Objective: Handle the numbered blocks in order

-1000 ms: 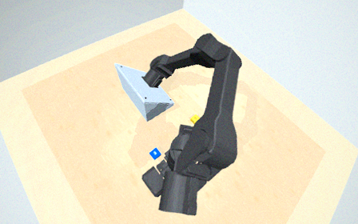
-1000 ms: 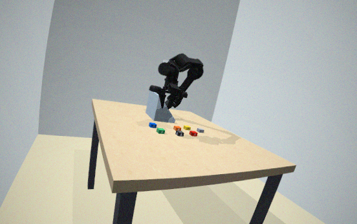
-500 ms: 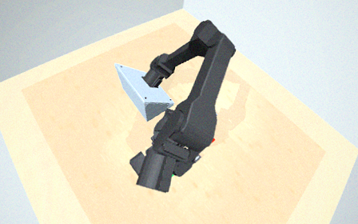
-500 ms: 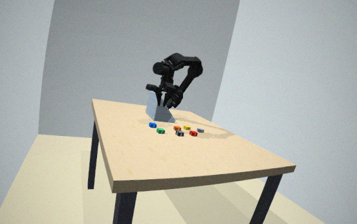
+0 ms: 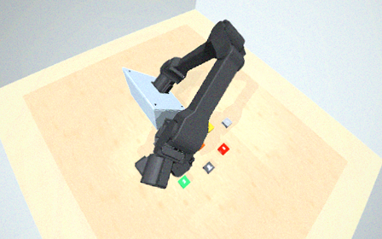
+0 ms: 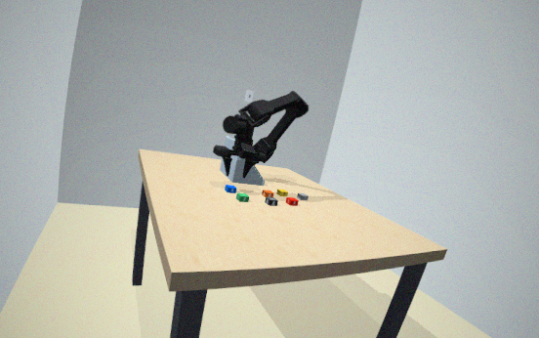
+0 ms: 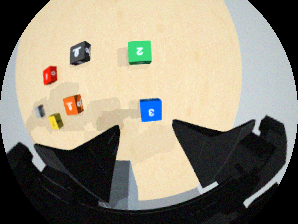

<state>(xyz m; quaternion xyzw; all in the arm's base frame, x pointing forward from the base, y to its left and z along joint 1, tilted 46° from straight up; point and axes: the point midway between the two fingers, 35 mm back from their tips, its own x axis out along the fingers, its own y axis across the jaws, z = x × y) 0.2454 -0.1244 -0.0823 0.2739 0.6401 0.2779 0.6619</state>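
Now: gripper tip 10 mm to the left of the blue block and 50 mm above it. Also, from my gripper tip: orange block 20 mm ahead, 130 mm to the left, 50 mm below; then green block 90 mm ahead, 50 mm below; then dark grey block 110 mm ahead, 100 mm to the left, 50 mm below.
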